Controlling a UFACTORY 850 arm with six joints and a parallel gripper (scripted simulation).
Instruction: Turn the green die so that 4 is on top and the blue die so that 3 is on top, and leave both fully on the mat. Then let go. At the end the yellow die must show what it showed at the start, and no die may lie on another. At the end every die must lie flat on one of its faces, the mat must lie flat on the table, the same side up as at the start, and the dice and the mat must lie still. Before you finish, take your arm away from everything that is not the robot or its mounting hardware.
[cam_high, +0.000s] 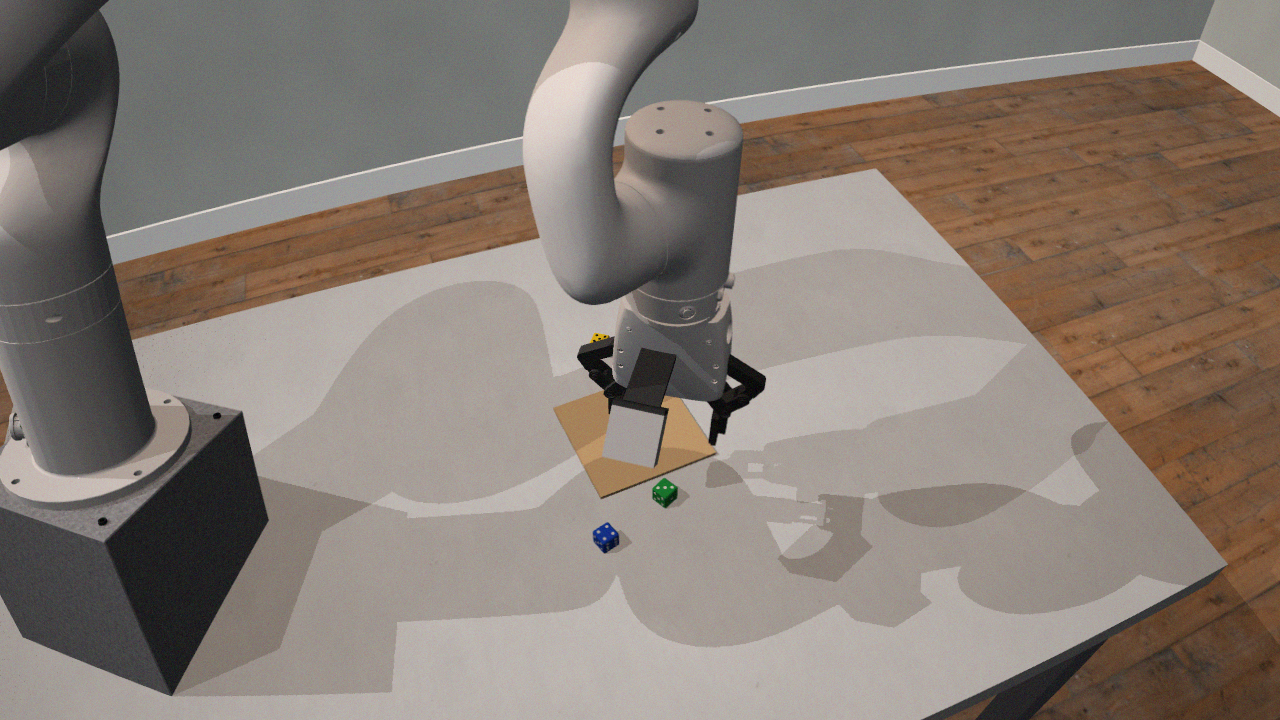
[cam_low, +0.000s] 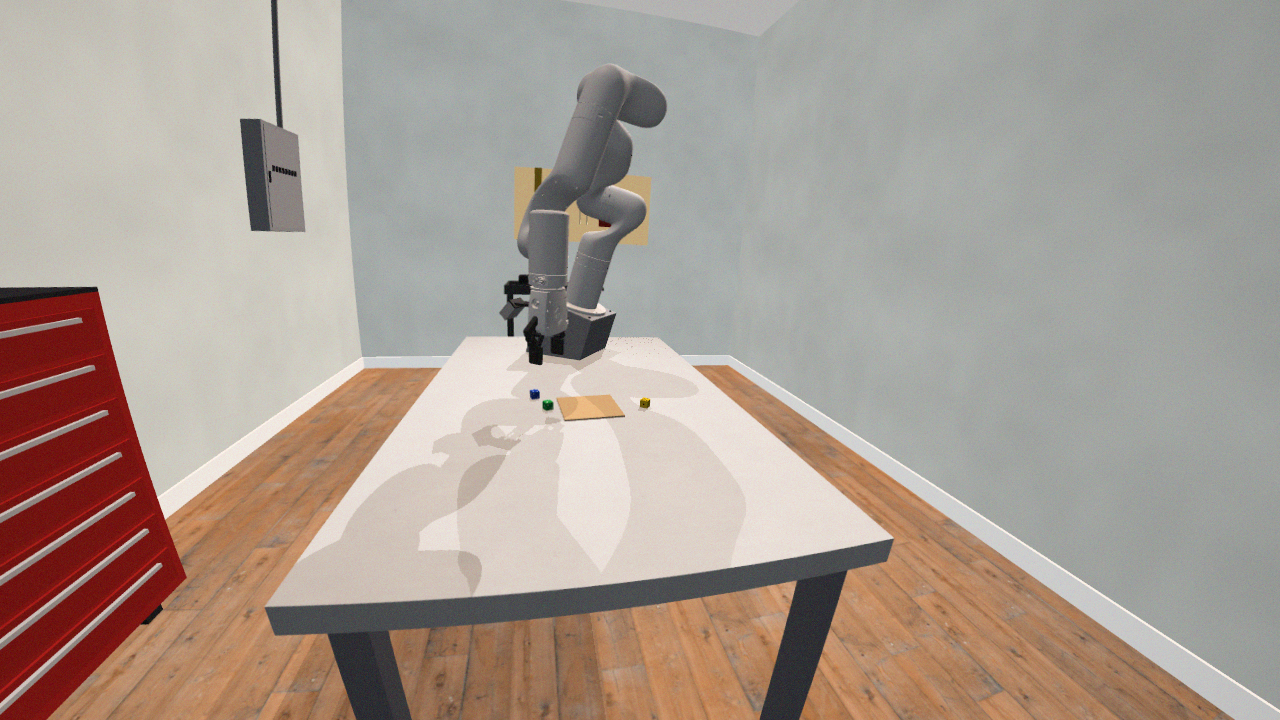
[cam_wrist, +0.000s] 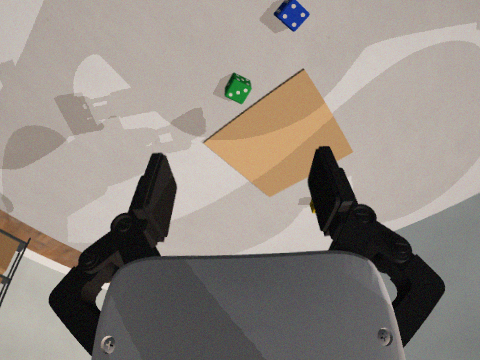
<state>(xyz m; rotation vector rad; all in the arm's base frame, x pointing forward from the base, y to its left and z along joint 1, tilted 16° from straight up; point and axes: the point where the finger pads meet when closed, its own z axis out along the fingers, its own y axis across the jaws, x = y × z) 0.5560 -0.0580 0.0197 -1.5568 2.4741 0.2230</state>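
My gripper is now 12 cm above the green die. The rest, counted from my hand: blue die (7 cm behind, 4 cm to the right, 12 cm below); then tan mat (1 cm behind, 10 cm to the left, 13 cm below); then yellow die (3 cm behind, 24 cm to the left, 12 cm below).
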